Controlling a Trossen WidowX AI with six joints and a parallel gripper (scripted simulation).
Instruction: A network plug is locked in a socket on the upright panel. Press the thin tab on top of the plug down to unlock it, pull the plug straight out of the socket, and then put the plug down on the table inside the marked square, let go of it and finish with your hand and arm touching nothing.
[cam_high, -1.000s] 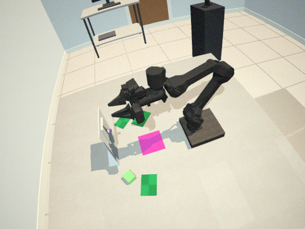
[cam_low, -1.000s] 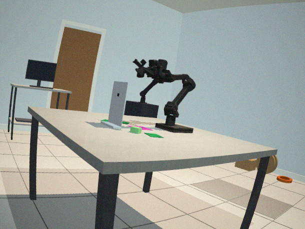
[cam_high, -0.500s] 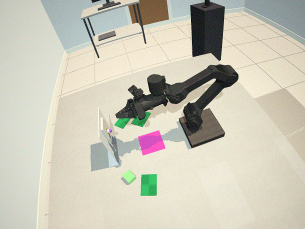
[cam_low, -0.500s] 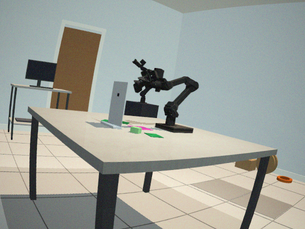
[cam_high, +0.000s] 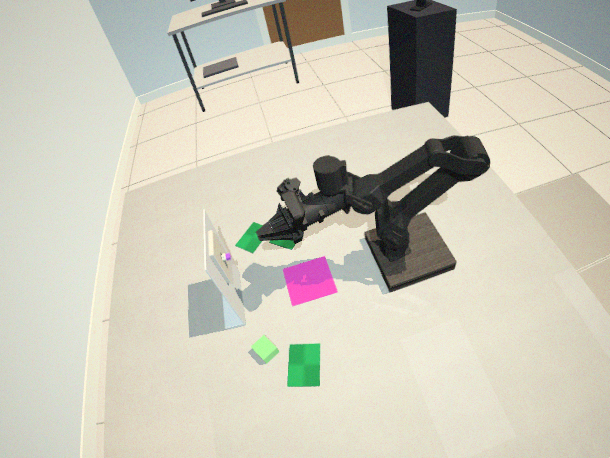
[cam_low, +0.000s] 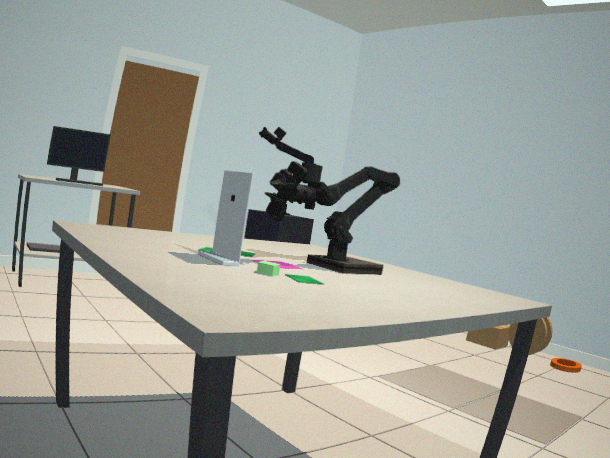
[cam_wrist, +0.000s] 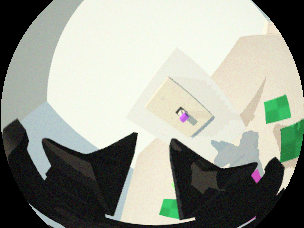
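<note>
Right now the white network plug is 9 cm ahead of my gripper tip, 4 cm below it and 2 cm to the right of it. From my gripper tip the other things lie so: light green block (21 cm below, 15 cm to the left, 9 cm ahead); then upright white panel (11 cm below, 11 cm ahead, 3 cm to the right); then magenta marked square (23 cm below, 8 cm behind, 1 cm to the left).
</note>
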